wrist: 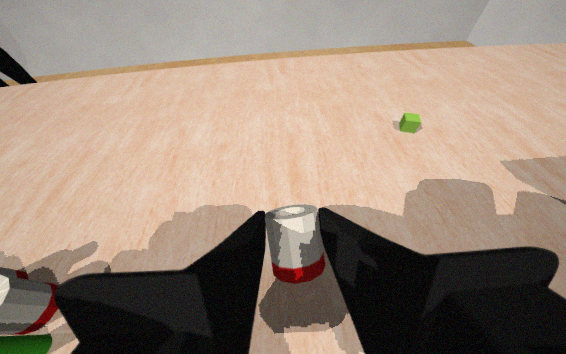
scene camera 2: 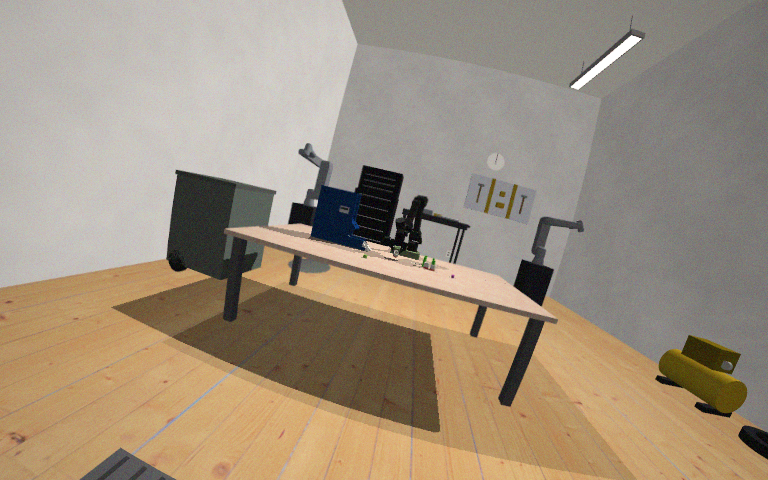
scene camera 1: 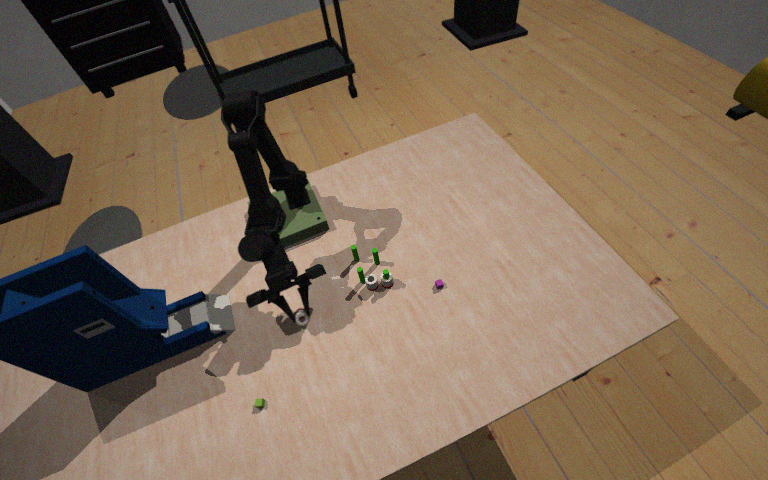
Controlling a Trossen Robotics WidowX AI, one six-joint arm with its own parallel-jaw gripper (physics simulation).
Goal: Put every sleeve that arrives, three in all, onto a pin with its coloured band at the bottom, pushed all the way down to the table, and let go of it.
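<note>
My gripper [scene camera 1: 301, 314] [wrist: 291, 216] is shut on a grey-white sleeve [scene camera 1: 301, 318] [scene camera 2: 395, 253] [wrist: 295, 240], its red band at the bottom. The sleeve seems raised off the table [scene camera 1: 509, 226], left of the pins in scene camera 1. Green pins stand at the back left [scene camera 1: 354, 253], back right [scene camera 1: 375, 256] and front left [scene camera 1: 360, 275]. One sleeve [scene camera 1: 386, 281] sits around the front-right pin, whose green top [scene camera 1: 386, 272] shows. Another sleeve [scene camera 1: 371, 283] stands between the two front pins; no green shows in its hole. Part of a banded sleeve [wrist: 25, 307] and a green pin [wrist: 25, 345] show in the wrist view.
A blue dispenser [scene camera 1: 45, 345] [scene camera 2: 338, 217] with a pale chute [scene camera 1: 195, 319] stands at the left. A green cube [scene camera 1: 259, 403] [scene camera 2: 365, 256] [wrist: 410, 123] lies towards the front. A magenta cube [scene camera 1: 438, 283] [scene camera 2: 452, 276] lies right of the pins. The arm's green base [scene camera 1: 305, 223] is behind.
</note>
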